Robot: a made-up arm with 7 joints.
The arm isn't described. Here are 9 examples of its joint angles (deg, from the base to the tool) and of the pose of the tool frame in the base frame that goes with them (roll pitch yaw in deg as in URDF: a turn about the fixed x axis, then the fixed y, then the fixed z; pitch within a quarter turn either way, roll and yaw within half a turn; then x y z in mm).
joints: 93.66 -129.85 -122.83 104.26 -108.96 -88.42 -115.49
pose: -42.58 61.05 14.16 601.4 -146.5 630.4
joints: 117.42 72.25 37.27 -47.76 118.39 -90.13 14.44
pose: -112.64 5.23 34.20 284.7 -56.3 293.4
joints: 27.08 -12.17 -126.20 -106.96 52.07 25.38 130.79
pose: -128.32 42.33 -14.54 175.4 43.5 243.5
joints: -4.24 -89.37 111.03 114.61 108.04 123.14 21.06
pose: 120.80 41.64 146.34 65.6 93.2 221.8
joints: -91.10 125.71 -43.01 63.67 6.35 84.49 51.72
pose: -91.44 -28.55 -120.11 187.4 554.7 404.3
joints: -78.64 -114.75 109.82 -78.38 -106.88 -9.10 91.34
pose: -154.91 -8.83 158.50 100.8 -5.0 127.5
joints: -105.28 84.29 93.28 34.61 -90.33 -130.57 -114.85
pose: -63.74 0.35 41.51 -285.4 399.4 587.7
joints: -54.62 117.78 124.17 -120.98 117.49 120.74 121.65
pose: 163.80 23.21 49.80 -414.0 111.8 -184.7
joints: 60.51 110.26 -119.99 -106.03 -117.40 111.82 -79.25
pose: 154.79 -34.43 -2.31 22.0 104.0 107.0
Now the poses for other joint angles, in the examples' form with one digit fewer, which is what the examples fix.
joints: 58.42 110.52 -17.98 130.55 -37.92 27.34 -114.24
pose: 100.2 26.9 -149.5 -364 -424 -264
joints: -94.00 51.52 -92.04 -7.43 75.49 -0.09 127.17
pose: -85.2 15.9 -8.9 231 474 422
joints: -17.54 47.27 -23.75 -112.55 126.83 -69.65 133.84
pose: 30.1 14.3 37.0 -239 -189 162
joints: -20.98 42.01 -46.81 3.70 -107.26 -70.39 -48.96
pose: -122.4 10.4 57.8 -645 495 109
